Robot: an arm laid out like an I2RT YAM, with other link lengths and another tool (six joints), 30 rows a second.
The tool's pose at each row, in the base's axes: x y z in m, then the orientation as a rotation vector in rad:
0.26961, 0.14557, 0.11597, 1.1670, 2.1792, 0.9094
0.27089, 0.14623, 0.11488, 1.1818, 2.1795, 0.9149
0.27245, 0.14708, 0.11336, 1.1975, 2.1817, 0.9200
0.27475, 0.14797, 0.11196, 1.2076, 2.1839, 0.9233
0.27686, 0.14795, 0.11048, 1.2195, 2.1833, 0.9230
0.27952, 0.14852, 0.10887, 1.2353, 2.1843, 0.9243
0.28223, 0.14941, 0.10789, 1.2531, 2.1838, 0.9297
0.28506, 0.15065, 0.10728, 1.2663, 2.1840, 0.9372
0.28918, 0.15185, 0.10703, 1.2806, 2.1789, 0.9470
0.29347, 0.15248, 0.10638, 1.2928, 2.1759, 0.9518
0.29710, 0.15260, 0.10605, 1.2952, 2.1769, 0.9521
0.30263, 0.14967, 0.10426, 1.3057, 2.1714, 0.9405
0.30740, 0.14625, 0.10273, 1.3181, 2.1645, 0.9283
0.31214, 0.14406, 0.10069, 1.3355, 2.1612, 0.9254
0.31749, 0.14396, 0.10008, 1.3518, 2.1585, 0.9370
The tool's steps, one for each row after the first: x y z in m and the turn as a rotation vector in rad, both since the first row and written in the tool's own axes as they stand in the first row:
0.00004, 0.00012, 0.00180, 0.0027, 0.0041, 0.0121
0.00015, 0.00013, 0.00414, 0.0070, 0.0094, 0.0245
-0.00009, 0.00064, 0.00692, 0.0102, 0.0135, 0.0324
-0.00100, 0.00062, 0.00933, 0.0142, 0.0136, 0.0408
-0.00167, 0.00102, 0.01239, 0.0196, 0.0162, 0.0523
-0.00217, 0.00206, 0.01518, 0.0231, 0.0201, 0.0664
-0.00247, 0.00357, 0.01792, 0.0245, 0.0254, 0.0778
-0.00350, 0.00601, 0.02130, 0.0223, 0.0282, 0.0911
-0.00506, 0.00801, 0.02488, 0.0229, 0.0296, 0.1013
-0.00676, 0.00970, 0.02764, 0.0242, 0.0307, 0.1030
-0.01185, 0.01003, 0.03167, 0.0302, 0.0213, 0.1077
-0.01701, 0.00996, 0.03486, 0.0365, 0.0107, 0.1139
-0.02105, 0.00999, 0.03875, 0.0423, 0.0083, 0.1257
-0.02377, 0.01227, 0.04280, 0.0415, 0.0144, 0.1407

